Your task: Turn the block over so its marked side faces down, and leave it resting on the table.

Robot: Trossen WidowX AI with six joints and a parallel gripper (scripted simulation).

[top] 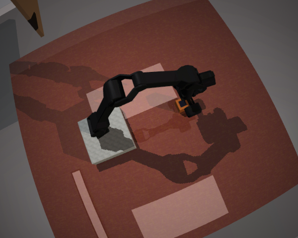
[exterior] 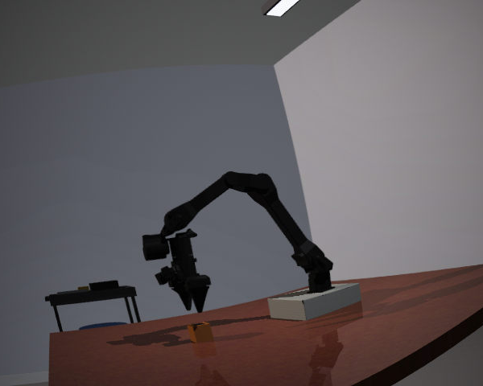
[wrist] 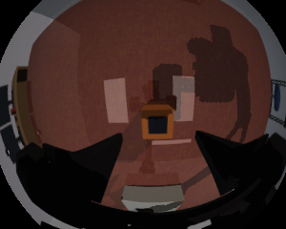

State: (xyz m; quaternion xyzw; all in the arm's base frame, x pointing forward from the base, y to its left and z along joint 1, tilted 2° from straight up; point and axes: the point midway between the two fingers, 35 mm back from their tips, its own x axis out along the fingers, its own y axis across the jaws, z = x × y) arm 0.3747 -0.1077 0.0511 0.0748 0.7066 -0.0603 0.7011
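The orange block is 50 mm below my gripper tip.
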